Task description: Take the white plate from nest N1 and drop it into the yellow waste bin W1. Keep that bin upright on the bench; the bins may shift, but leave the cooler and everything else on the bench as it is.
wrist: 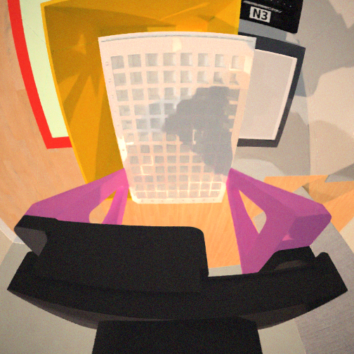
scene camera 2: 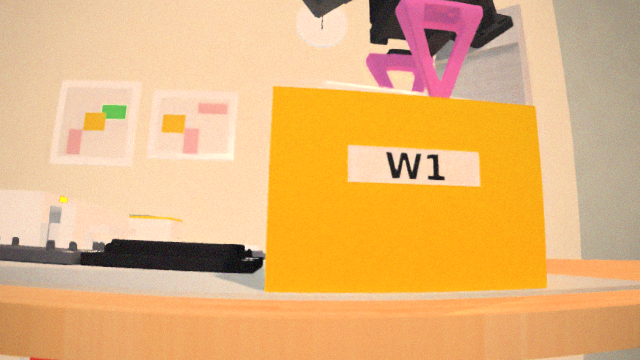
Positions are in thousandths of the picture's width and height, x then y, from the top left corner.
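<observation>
You'd see my gripper (scene camera 2: 657, 315) in scene camera 2, and in the wrist view there's my gripper (wrist: 501, 493) again. There's also a yellow waste bin W1 (scene camera 2: 577, 535), and the wrist view has that yellow waste bin W1 (wrist: 205, 129) too. I can see a white plate (wrist: 501, 278), and then there's a black plate (scene camera 2: 209, 688) and a yellow-topped tube rack (scene camera 2: 234, 632). That rack is out of frame in the wrist view.
</observation>
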